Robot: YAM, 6 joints.
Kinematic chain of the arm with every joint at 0, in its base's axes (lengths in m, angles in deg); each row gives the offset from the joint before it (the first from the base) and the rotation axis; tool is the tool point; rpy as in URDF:
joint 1: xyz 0 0 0.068 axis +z
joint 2: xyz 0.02 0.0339 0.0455 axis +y
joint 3: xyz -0.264 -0.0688 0 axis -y
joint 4: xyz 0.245 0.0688 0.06 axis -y
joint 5: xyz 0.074 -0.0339 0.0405 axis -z
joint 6: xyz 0.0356 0 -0.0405 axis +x
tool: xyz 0 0 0 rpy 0 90 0
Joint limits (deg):
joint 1: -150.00..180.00
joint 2: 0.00..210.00
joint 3: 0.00..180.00
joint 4: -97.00..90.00
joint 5: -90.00..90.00
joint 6: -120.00..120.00
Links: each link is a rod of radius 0.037 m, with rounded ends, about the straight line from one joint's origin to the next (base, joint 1, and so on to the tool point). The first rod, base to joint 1, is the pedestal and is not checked.
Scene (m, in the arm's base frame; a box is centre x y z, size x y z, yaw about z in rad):
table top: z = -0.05
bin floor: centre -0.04 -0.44 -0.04 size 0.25 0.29 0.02 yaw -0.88
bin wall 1: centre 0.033 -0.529 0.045 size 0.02 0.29 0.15 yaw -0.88
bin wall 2: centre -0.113 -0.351 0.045 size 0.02 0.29 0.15 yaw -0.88
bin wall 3: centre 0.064 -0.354 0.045 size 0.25 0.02 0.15 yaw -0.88
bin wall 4: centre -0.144 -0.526 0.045 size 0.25 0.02 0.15 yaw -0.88
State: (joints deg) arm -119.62 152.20 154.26 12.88 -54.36 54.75
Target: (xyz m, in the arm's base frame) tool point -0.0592 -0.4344 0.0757
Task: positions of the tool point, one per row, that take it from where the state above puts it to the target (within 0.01 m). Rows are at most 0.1 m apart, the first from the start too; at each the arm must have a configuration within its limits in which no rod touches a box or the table.
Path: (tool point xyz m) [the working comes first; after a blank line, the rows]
Joints at the target: -101.86 132.47 82.54 -17.11 -61.78 54.75
Straight joint move there: touches bin wall 4.

1: -0.2278 -0.5326 0.3106
2: -0.1861 -0.5272 0.2886
3: -0.1426 -0.5087 0.2647
4: -0.0996 -0.4774 0.2399
5: -0.0592 -0.4344 0.2149
6: -0.0604 -0.4401 0.1449
7: -0.0592 -0.4344 0.0757

